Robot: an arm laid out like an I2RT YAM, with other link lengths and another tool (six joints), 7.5 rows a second.
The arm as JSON. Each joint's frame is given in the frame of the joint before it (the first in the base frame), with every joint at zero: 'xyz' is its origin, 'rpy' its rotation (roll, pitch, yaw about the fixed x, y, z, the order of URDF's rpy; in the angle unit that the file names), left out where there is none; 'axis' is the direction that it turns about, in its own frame. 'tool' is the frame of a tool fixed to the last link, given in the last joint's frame.
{
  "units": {
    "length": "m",
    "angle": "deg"
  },
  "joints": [
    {
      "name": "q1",
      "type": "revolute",
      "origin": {
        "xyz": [
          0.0,
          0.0,
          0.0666
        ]
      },
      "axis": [
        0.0,
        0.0,
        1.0
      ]
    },
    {
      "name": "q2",
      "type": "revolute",
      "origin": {
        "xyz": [
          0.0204,
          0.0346,
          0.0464
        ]
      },
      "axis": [
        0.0,
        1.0,
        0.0
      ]
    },
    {
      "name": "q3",
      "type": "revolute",
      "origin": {
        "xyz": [
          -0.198,
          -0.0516,
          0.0
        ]
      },
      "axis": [
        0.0,
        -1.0,
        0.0
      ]
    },
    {
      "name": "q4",
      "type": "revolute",
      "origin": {
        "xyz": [
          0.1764,
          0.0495,
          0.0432
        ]
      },
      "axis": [
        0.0,
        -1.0,
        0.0
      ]
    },
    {
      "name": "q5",
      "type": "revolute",
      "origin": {
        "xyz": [
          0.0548,
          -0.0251,
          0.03
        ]
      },
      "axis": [
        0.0,
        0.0,
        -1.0
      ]
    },
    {
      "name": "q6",
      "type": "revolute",
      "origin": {
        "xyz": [
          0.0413,
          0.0,
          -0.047
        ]
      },
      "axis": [
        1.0,
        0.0,
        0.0
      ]
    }
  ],
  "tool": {
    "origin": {
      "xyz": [
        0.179,
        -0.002,
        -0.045
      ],
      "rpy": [
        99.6,
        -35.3,
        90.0
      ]
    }
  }
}
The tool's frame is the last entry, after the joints.
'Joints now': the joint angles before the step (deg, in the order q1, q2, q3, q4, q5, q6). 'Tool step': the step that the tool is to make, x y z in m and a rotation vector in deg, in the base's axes. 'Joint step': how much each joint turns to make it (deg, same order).
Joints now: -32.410 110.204 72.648 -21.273 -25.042 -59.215
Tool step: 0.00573 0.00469 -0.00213 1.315 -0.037 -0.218
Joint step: 0.737 1.458 1.318 0.136 -0.476 1.553
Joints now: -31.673 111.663 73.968 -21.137 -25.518 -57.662
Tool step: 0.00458 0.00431 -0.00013 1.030 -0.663 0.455
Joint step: 0.242 0.670 0.433 0.486 -1.157 0.506
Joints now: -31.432 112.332 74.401 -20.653 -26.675 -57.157
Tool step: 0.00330 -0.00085 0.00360 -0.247 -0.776 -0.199
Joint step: 0.138 -0.369 0.099 0.518 0.014 0.434
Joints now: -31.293 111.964 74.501 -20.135 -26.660 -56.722
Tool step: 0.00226 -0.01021 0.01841 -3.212 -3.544 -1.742
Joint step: -0.301 -5.060 -3.862 3.827 1.556 0.746
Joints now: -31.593 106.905 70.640 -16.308 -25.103 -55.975
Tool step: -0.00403 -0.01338 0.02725 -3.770 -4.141 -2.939
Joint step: -0.906 -7.502 -4.718 3.130 2.078 0.988
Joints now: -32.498 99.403 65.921 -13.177 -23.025 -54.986
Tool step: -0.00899 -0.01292 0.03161 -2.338 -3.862 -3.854
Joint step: -1.633 -7.731 -2.639 0.103 1.480 1.799
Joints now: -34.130 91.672 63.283 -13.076 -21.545 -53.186
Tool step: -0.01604 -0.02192 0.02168 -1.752 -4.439 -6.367
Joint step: -3.402 -7.043 -5.127 3.758 1.582 2.964
